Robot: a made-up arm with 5 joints.
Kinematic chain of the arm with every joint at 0, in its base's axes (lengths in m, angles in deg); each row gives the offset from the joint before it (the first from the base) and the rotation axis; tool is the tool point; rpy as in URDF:
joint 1: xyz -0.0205 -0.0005 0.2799 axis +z
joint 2: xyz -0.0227 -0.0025 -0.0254 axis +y
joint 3: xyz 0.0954 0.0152 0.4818 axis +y
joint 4: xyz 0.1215 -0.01 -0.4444 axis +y
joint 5: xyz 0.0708 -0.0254 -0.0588 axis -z
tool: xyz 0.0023 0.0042 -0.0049 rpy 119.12 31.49 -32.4
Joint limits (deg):
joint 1: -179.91..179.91
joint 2: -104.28..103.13
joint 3: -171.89..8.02
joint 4: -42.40..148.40
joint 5: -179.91..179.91
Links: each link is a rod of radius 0.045 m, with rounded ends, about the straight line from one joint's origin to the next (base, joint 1, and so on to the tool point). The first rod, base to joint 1, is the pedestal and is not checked.
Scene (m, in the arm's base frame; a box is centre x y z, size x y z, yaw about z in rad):
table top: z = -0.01
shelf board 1: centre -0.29 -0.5 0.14 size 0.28 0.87 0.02 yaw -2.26
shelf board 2: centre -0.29 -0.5 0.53 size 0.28 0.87 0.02 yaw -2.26
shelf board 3: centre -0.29 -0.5 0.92 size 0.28 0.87 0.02 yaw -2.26
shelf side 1: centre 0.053 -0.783 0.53 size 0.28 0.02 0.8 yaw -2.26
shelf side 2: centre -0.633 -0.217 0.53 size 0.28 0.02 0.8 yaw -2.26
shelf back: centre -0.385 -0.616 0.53 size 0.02 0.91 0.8 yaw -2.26
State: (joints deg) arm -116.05 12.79 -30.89 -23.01 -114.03
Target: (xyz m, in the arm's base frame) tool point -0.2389 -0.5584 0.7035
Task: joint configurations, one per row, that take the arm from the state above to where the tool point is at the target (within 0.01 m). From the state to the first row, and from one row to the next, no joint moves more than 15 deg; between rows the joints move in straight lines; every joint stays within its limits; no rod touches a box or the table.
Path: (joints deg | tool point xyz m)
1: -111.49 4.91 -20.04 -24.33 -113.94 | -0.2018 -0.4002 0.3219
2: -106.92 -2.98 -9.19 -25.65 -113.85 | -0.1440 -0.3300 0.3220
3: -102.36 -10.86 1.67 -26.98 -113.76 | -0.0984 -0.2517 0.3139
4: -97.61 -18.32 -9.54 -27.44 -113.71 | -0.0852 -0.3162 0.4238
5: -92.85 -25.77 -20.76 -27.90 -113.66 | -0.0596 -0.3379 0.5588
6: -88.10 -33.23 -31.97 -28.36 -113.61 | -0.0326 -0.3080 0.7035
7: -95.15 -21.86 -42.61 -26.76 -113.73 | -0.0788 -0.3990 0.7227
8: -102.20 -10.49 -53.25 -25.15 -113.84 | -0.1481 -0.4851 0.7227
9: -109.25 0.87 -63.89 -23.55 -113.96 | -0.2389 -0.5584 0.7036

